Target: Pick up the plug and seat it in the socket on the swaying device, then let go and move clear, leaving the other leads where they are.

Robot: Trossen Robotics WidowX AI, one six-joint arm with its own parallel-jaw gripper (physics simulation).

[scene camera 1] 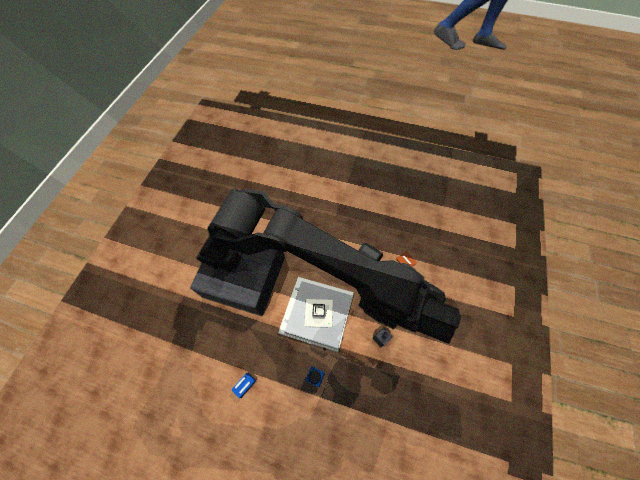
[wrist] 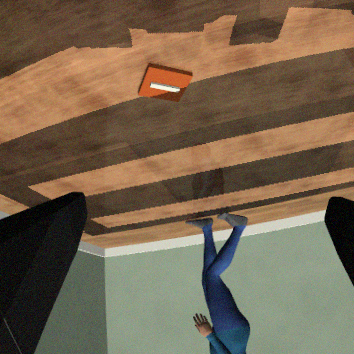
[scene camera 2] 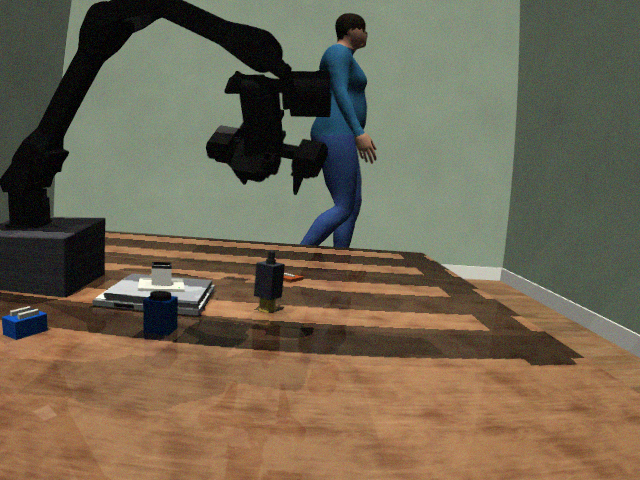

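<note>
The plug (scene camera 1: pixel 382 335) (scene camera 2: pixel 269 280) is a black block with a thin stub on top and a gold-coloured end below. It stands upright, gold end down, on the table to the right of the device. The device (scene camera 1: pixel 291 324) (scene camera 2: pixel 204 310) is a flat grey-white box with a cream plate. Its socket (scene camera 1: pixel 318 310) (scene camera 2: pixel 161 274), a small pale square housing with a dark rim, rises from that plate and is empty. My gripper (scene camera 2: pixel 269 187) (wrist: pixel 209 207) is wide open and empty, high above the plug in scene camera 2. Its fingertips are hidden in scene camera 1.
A blue block with a black round top (scene camera 1: pixel 314 376) (scene camera 2: pixel 160 315) stands in front of the device. A blue connector with pale strips (scene camera 1: pixel 243 385) (scene camera 2: pixel 24 325) lies at the left. An orange piece (scene camera 1: pixel 405 259) (scene camera 2: pixel 292 277) (wrist: pixel 165 83) lies behind the plug. A person (scene camera 2: pixel 341 129) stands beyond the table.
</note>
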